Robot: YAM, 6 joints.
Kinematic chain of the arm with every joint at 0, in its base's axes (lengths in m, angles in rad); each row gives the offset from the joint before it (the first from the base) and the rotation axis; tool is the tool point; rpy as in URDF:
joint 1: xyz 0 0 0.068 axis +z
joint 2: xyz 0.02 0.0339 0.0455 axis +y
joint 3: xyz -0.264 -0.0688 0 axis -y
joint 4: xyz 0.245 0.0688 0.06 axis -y
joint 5: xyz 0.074 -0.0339 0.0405 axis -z
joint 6: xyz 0.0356 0 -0.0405 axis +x
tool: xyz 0 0 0 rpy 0 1.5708 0
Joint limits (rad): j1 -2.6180..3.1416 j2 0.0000..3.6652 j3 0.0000..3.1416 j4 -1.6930..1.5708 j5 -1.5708..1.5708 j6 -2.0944..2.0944
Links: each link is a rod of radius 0.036 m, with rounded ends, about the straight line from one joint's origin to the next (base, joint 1, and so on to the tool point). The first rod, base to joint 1, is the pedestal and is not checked.
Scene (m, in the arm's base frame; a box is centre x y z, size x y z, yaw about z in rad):
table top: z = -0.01
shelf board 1: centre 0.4 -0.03 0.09 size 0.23 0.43 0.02 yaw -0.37
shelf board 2: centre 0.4 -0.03 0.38 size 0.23 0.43 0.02 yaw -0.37
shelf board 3: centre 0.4 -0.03 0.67 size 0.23 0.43 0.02 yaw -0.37
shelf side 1: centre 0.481 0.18 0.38 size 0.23 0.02 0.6 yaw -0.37
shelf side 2: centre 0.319 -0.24 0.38 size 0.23 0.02 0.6 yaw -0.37
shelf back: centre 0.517 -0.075 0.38 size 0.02 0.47 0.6 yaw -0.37
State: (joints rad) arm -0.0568 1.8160 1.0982 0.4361 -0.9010 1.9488
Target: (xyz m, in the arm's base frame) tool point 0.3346 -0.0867 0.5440
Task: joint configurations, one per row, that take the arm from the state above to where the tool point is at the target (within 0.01 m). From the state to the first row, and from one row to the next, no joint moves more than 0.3 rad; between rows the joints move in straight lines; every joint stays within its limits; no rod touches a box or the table.
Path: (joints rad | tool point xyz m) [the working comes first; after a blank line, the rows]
Joints at the target: -0.3261 1.6446 1.8179 0.5520 -0.7809 1.9488
Straight joint move there: touches shelf board 2.

1: 0.0416 1.5712 0.8894 0.3873 -0.9644 1.9488 | 0.3369 0.0433 0.2423
2: 0.1400 1.3264 0.6806 0.3385 -1.0279 1.9488 | 0.2690 0.0687 0.2422
3: 0.2384 1.0816 0.4717 0.2897 -1.0913 1.9488 | 0.2034 0.0819 0.2269
4: 0.0652 1.0381 0.7524 0.3587 -1.0313 1.9488 | 0.2275 0.0455 0.3362
5: -0.1080 0.9946 1.0331 0.4277 -0.9713 1.9488 | 0.2047 0.0074 0.4466
6: -0.2813 0.9510 1.3137 0.4967 -0.9112 1.9488 | 0.1394 -0.0110 0.5440
7: -0.2962 1.1822 1.4818 0.5152 -0.8678 1.9488 | 0.2020 -0.0332 0.5580
8: -0.3111 1.4134 1.6499 0.5336 -0.8243 1.9488 | 0.2681 -0.0588 0.5583
9: -0.3261 1.6446 1.8179 0.5520 -0.7809 1.9488 | 0.3346 -0.0867 0.5440

